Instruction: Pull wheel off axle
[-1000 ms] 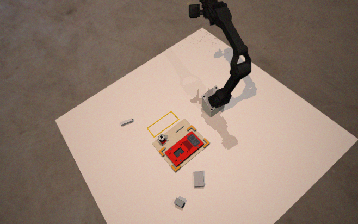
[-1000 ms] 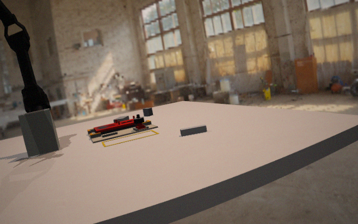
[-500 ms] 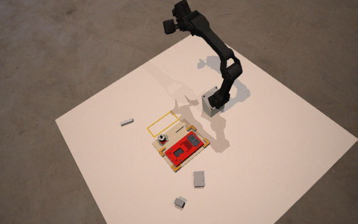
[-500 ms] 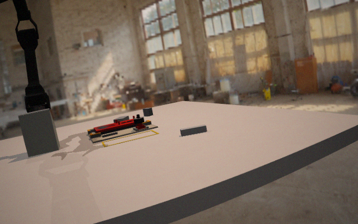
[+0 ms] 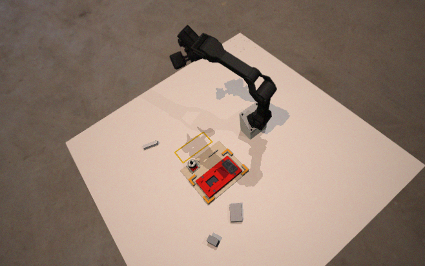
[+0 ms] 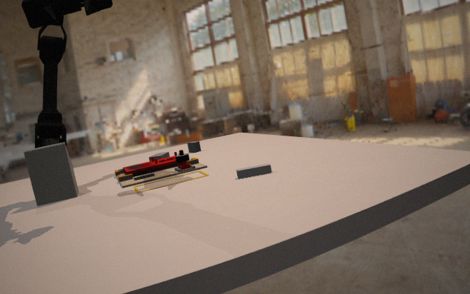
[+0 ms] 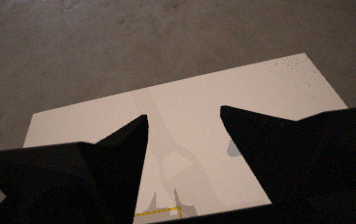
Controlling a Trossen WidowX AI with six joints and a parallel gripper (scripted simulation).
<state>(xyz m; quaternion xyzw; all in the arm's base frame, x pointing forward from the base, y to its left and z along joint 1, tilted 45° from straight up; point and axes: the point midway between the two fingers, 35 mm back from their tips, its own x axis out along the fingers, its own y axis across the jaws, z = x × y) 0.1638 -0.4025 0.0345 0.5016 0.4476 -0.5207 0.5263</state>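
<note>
The wheel is 36 cm below my gripper tip, 27 cm to the left of it and 22 cm ahead of it.
</note>
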